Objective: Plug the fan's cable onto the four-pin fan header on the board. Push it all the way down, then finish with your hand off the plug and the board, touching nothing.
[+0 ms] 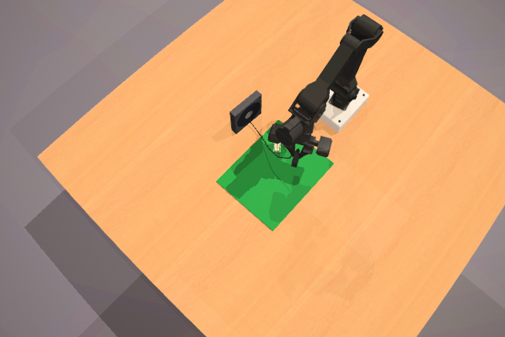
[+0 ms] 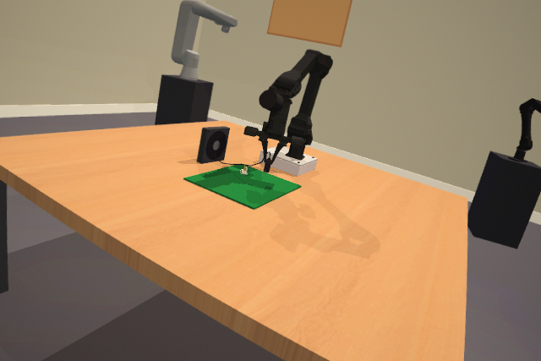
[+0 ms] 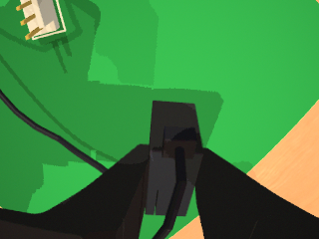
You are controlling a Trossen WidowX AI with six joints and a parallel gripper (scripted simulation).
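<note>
My gripper tip is 8 cm above the green board, 6 cm short of it and 4 cm to the left of it. Round my gripper tip: black fan (21 cm to the right, 6 cm behind); then dark plug (1 cm below, 1 cm ahead); then white four-pin fan header (8 cm to the right, 6 cm below, 3 cm behind).
</note>
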